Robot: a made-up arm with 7 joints. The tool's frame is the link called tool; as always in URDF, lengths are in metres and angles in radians. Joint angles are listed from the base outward.
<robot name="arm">
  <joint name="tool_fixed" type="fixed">
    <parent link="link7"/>
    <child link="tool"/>
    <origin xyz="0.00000 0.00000 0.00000" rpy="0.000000 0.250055 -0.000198"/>
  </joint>
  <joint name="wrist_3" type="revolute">
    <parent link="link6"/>
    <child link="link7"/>
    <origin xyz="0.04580 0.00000 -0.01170" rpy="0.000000 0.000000 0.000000"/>
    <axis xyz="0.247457 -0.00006 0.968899"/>
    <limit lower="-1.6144" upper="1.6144"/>
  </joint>
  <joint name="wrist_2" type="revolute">
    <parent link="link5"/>
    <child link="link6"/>
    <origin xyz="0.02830 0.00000 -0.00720" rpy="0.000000 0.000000 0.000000"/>
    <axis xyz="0.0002 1 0.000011"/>
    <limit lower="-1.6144" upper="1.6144"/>
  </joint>
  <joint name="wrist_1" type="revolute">
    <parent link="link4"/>
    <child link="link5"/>
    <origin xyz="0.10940 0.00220 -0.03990" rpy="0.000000 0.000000 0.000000"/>
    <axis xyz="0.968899 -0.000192 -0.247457"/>
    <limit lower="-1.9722" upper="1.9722"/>
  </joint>
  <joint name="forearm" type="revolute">
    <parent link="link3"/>
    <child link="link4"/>
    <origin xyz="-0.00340 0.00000 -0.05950" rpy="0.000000 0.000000 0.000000"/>
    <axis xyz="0.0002 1 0.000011"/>
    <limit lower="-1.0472" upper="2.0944"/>
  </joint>
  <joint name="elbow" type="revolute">
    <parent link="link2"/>
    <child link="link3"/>
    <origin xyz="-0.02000 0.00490 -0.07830" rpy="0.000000 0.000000 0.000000"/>
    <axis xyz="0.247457 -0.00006 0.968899"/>
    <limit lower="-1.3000" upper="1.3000"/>
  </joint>
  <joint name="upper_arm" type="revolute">
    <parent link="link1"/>
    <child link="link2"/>
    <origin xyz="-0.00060 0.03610 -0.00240" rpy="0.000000 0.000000 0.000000"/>
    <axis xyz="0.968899 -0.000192 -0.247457"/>
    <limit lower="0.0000" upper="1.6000"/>
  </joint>
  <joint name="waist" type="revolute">
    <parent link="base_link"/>
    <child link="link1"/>
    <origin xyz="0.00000 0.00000 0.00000" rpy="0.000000 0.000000 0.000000"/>
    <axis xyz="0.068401 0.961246 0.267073"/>
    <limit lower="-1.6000" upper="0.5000"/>
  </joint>
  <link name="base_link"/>
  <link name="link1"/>
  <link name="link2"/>
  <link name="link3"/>
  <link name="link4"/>
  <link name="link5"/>
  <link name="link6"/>
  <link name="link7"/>
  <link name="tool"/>
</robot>
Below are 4 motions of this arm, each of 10 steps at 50 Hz.
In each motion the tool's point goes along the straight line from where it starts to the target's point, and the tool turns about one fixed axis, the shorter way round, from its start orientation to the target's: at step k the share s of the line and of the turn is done. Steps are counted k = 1, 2, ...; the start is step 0. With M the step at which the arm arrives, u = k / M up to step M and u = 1 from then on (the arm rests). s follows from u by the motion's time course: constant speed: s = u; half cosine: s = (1 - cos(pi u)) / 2; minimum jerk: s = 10 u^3 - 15 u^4 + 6 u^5.
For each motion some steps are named. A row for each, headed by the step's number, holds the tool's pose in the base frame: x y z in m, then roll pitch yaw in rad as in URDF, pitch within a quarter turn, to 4 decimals.
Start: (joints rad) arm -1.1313 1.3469 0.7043 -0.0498 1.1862 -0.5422 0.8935
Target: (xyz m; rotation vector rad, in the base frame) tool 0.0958 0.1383 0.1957 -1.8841 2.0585 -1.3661
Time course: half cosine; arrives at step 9
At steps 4, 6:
4: 0.0961 0.1479 0.1934 -2.3102 -0.5634 -1.9456
6: 0.0959 0.1424 0.1947 -2.3414 -0.5477 -1.9093

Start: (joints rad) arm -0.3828 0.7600 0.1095 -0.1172 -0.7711 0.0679 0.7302
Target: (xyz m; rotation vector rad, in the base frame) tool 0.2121 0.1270 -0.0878 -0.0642 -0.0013 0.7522
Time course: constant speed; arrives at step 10
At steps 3, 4, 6, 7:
3: 0.2209 0.1239 -0.0647 -0.1247 -0.0968 0.6683
4: 0.2196 0.1243 -0.0680 -0.1158 -0.0795 0.6798
6: 0.2171 0.1252 -0.0746 -0.0976 -0.0453 0.7032
7: 0.2159 0.1257 -0.0779 -0.0882 -0.0283 0.7151

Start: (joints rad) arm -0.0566 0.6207 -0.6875 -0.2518 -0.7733 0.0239 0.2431
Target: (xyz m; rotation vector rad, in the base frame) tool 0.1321 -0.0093 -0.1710 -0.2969 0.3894 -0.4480
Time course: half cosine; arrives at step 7
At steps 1, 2, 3, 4, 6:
1: 0.1230 -0.0053 -0.1838 -0.3548 0.4100 -0.5275
2: 0.1243 -0.0058 -0.1820 -0.3594 0.3942 -0.5261
3: 0.1262 -0.0067 -0.1793 -0.3660 0.3714 -0.5240
4: 0.1284 -0.0076 -0.1763 -0.3734 0.3461 -0.5214
6: 0.1316 -0.0091 -0.1717 -0.3846 0.3075 -0.5172

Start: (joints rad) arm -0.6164 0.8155 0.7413 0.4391 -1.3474 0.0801 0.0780
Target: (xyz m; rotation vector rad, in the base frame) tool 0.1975 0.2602 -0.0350 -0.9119 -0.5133 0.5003
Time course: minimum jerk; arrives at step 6
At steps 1, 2, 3, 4, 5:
1: 0.1962 0.2623 -0.0195 -1.0247 -0.2737 0.7000
2: 0.1964 0.2619 -0.0223 -1.0240 -0.2610 0.6936
3: 0.1968 0.2613 -0.0270 -1.0229 -0.2399 0.6830
4: 0.1972 0.2606 -0.0316 -1.0221 -0.2188 0.6726
5: 0.1975 0.2603 -0.0344 -1.0217 -0.2060 0.6663

